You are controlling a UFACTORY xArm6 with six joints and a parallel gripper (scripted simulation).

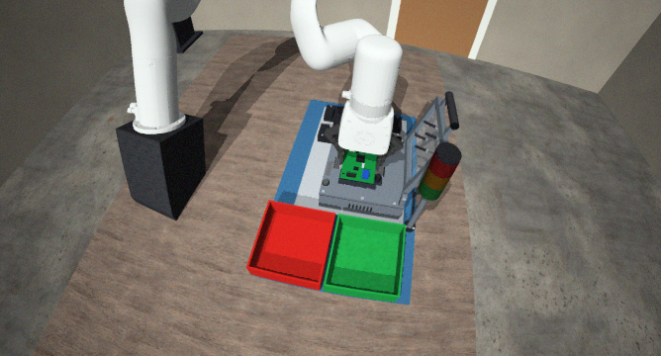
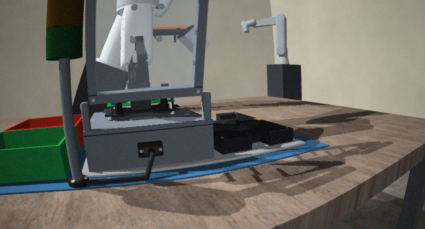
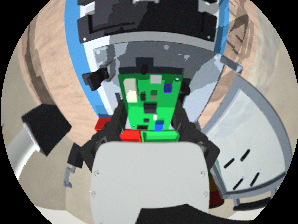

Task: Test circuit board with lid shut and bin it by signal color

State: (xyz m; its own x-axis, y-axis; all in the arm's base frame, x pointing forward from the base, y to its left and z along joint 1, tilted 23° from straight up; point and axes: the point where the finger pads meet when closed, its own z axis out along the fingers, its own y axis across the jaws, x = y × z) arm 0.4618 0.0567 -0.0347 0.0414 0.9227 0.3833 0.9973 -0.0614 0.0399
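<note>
The green circuit board lies right at my hand. From my hand the other things lie so: plate 1 cm ahead, 1 cm to the left, 1 cm below; clear lid 13 cm ahead, 1 cm to the right, 10 cm above; green bin 4 cm ahead, 20 cm to the right, 7 cm below.
</note>
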